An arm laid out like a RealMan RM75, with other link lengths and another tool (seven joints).
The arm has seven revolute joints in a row. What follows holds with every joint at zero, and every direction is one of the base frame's.
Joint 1 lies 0.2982 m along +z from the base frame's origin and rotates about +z.
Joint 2 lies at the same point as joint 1 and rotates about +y.
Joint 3 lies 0.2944 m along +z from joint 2 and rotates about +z.
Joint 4 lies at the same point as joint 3 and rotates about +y.
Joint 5 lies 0.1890 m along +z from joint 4 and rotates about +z.
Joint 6 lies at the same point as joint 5 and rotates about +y.
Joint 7 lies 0.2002 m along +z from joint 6 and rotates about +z.
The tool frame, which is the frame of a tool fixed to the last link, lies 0.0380 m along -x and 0.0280 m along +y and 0.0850 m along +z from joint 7; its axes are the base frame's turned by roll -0.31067, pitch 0.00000 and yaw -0.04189 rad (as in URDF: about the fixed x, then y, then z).
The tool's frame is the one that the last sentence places.
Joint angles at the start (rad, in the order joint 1, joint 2, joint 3, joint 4, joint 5, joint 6, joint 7):
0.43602, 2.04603, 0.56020, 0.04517, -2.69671, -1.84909, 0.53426
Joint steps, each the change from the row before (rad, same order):
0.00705, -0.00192, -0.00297, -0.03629, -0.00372, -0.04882, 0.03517
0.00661, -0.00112, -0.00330, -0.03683, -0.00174, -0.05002, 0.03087
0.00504, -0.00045, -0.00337, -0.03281, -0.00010, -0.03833, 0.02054
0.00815, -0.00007, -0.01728, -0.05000, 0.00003, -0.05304, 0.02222
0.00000, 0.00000, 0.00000, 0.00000, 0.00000, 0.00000, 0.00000
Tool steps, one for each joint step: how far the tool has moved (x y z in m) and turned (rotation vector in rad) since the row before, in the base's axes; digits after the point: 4 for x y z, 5 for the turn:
0.0002, -0.0053, 0.0070, -0.02155, 0.01384, 0.01867
0.0001, -0.0057, 0.0071, -0.01809, 0.01260, 0.01969
0.0008, -0.0043, 0.0050, -0.01116, 0.00419, 0.01394
0.0011, -0.0078, 0.0041, -0.02067, -0.00607, 0.02618
0.0000, 0.0000, 0.0000, 0.00000, 0.00000, 0.00000

